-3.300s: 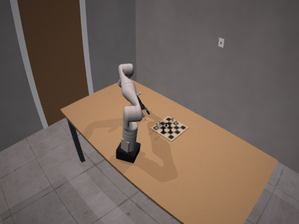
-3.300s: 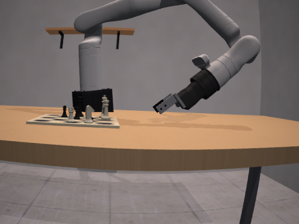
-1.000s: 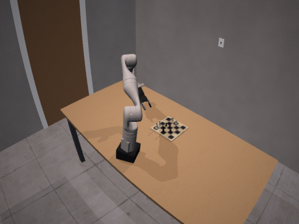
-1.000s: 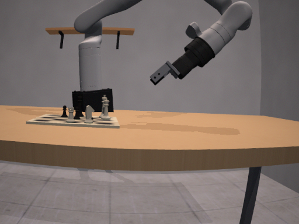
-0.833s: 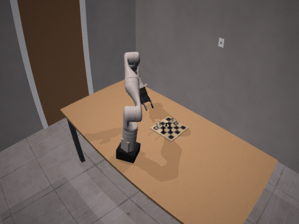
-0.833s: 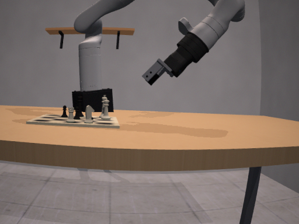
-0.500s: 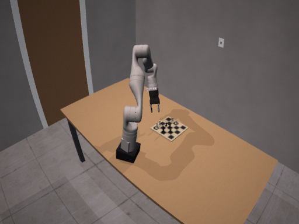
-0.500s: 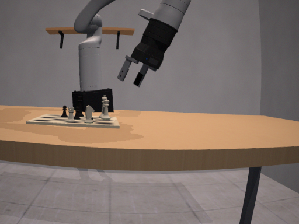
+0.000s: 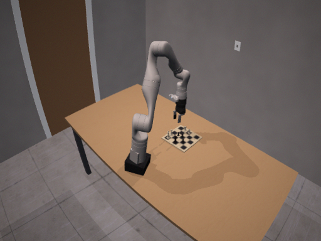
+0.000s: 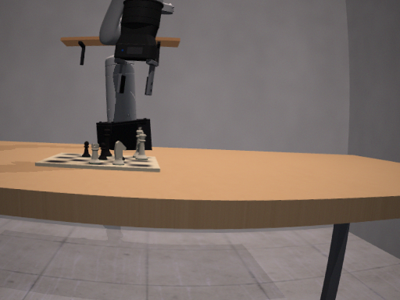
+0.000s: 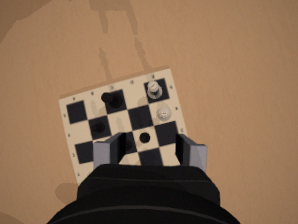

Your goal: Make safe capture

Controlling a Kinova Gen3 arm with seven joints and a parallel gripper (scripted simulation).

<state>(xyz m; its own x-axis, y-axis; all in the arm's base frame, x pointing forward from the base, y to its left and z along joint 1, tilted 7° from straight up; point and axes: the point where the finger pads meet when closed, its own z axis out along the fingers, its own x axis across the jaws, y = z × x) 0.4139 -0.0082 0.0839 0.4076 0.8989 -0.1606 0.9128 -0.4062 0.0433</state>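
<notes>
Right now the chessboard is 150 mm below my hand, 60 mm to the right of it and 10 mm behind it. From my hand the other things lie so: tall white piece 110 mm below, 70 mm behind, 20 mm to the left.
</notes>
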